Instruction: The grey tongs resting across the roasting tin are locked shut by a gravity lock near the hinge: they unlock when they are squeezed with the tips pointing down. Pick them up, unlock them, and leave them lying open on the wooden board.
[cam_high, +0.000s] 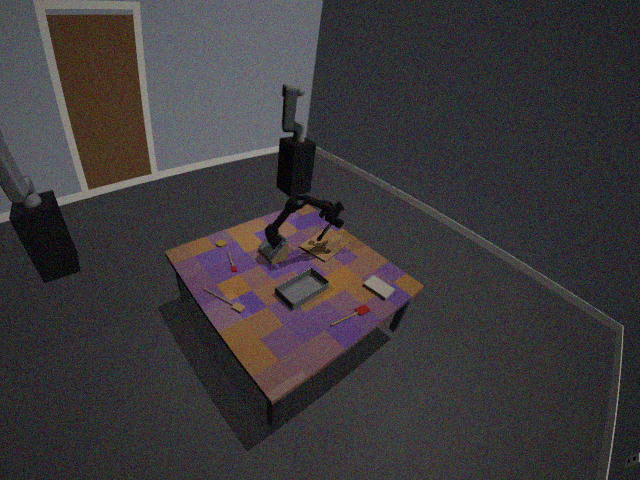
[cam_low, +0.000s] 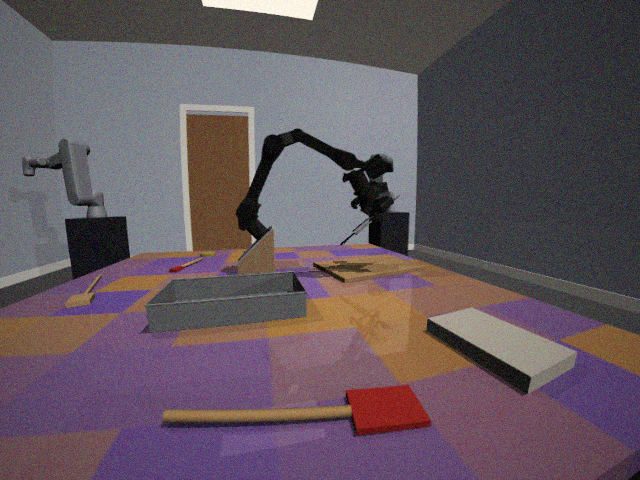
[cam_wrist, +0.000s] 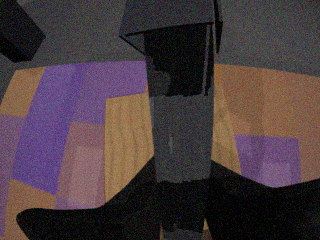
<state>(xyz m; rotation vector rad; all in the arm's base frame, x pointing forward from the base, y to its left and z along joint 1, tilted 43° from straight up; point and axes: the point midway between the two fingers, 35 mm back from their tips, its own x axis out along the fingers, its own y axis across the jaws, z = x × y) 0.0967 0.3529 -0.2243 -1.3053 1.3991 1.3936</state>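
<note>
The wooden board lies 170 mm below my gripper tip and 40 mm to the right of it. The rest, counted from my gripper tip: roasting tin (480 mm to the right, 290 mm ahead, 150 mm below); white block (550 mm ahead, 160 mm below, 40 mm to the right); red spatula (620 mm ahead, 340 mm to the right, 170 mm below).
</note>
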